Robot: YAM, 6 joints.
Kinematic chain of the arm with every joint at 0, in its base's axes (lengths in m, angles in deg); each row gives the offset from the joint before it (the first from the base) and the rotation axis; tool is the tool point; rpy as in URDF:
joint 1: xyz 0 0 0.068 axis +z
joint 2: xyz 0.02 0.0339 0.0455 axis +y
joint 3: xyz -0.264 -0.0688 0 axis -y
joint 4: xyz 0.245 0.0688 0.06 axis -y
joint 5: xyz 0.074 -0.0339 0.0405 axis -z
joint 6: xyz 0.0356 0 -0.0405 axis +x
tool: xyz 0 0 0 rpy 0 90 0
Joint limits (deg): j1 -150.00..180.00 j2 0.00..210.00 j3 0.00..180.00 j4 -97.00..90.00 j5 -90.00..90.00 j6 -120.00..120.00
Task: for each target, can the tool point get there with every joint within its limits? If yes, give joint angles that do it. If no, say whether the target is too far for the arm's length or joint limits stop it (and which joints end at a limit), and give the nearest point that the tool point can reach.
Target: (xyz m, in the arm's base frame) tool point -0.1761 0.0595 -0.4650
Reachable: no: joint limits stop it (at a limit: joint 2) | nearest point -0.1878 0.0635 -0.3768 | short by 0.089 m
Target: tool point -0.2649 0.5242 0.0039
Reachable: yes | joints 120.08 190.43 152.80 65.54 70.20 8.26
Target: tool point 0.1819 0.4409 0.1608
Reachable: yes | joints 63.44 130.64 79.61 50.82 -75.41 -26.03
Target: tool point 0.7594 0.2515 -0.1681
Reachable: no: too far | nearest point 0.5778 0.1914 -0.0990 | short by 0.203 m
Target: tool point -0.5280 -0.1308 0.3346
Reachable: yes | joints 17.21 20.04 159.86 28.49 -61.40 -70.33
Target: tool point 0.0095 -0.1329 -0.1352
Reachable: yes | joints -97.09 171.71 26.65 64.35 -46.45 -90.75
